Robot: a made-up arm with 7 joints.
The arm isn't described. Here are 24 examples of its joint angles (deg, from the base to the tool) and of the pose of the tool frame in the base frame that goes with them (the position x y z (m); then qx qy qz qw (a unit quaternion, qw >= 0)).
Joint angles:
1: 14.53 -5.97 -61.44 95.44 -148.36 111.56 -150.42
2: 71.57 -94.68 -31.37 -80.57 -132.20 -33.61 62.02
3: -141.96 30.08 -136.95 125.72 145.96 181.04 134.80
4: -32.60 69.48 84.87 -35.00 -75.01 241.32 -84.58
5: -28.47 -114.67 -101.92 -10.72 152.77 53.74 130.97
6: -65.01 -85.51 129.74 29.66 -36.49 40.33 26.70
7: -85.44 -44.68 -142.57 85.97 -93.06 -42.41 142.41
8: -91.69 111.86 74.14 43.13 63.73 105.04 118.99
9: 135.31 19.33 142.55 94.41 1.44 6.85 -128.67
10: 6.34 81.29 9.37 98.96 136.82 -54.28 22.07
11: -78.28 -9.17 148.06 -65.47 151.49 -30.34 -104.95
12: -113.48 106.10 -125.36 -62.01 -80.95 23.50 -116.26
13: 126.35 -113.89 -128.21 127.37 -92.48 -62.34 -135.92
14: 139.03 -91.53 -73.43 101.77 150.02 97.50 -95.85
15: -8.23 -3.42 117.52 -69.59 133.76 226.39 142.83
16: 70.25 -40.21 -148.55 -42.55 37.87 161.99 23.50
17: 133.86 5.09 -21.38 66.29 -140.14 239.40 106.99
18: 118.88 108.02 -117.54 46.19 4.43 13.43 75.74
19: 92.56 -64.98 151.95 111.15 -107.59 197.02 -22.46
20: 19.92 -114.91 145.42 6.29 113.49 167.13 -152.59
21: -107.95 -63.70 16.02 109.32 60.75 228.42 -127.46
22: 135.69 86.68 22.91 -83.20 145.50 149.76 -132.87
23: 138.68 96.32 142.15 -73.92 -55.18 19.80 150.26
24: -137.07 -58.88 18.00 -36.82 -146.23 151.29 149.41
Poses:
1: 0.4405 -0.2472 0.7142 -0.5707 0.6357 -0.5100 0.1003
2: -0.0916 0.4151 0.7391 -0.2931 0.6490 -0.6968 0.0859
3: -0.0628 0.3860 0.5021 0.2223 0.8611 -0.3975 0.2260
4: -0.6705 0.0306 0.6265 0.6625 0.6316 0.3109 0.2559
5: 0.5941 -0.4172 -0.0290 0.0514 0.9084 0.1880 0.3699
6: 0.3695 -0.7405 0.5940 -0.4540 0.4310 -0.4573 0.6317
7: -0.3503 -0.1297 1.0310 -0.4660 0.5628 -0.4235 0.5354
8: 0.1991 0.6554 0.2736 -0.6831 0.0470 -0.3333 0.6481
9: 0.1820 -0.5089 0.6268 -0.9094 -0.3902 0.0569 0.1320
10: -0.2885 0.1214 0.8782 -0.4966 -0.7765 0.1094 0.3722
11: -0.3447 -0.4447 0.8926 -0.9467 0.1440 0.2208 0.1852
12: 0.4640 0.4314 0.5760 0.3626 0.8294 0.0800 0.4174
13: 0.1491 0.4726 0.5756 0.7562 -0.2631 -0.5408 0.2577
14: 0.1213 0.4682 0.2141 0.6248 0.4574 0.6291 0.0676
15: -0.0182 -0.4203 0.8915 -0.5267 -0.3563 -0.5549 0.5363
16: 0.1310 0.5143 0.7627 0.4478 -0.7196 -0.4448 0.2894
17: -0.0803 0.2508 1.0653 0.2840 -0.8892 0.3204 0.1612
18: 0.6410 -0.3844 0.0207 -0.3194 0.6836 0.4391 0.4876
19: -0.0339 0.1767 0.8700 0.2232 0.6645 0.1267 0.7019
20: 0.6649 0.1621 0.2205 -0.7565 0.2054 0.3081 0.5391
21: -0.0253 -0.3218 0.2464 0.3694 -0.2337 -0.7111 0.5507
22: 0.4324 -0.2554 0.1121 0.4147 0.6340 0.2979 0.5808
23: 0.6019 -0.0023 0.7163 0.0055 0.4782 -0.8568 0.1928
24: -0.3064 -0.2764 0.9442 0.3911 -0.4366 0.4857 0.6484
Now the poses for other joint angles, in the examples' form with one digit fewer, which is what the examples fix.
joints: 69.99 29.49 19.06 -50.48 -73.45 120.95 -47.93
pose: -0.113 -0.569 0.684 -0.081 -0.721 0.617 0.305
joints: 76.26 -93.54 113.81 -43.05 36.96 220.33 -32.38
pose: 0.400 0.572 0.323 0.407 -0.719 0.327 0.459
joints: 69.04 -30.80 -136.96 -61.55 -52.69 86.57 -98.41
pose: 0.056 0.559 0.620 -0.575 -0.323 -0.149 0.737
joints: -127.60 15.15 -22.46 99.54 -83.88 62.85 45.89
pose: -0.340 -0.192 0.931 0.216 -0.682 -0.168 0.678
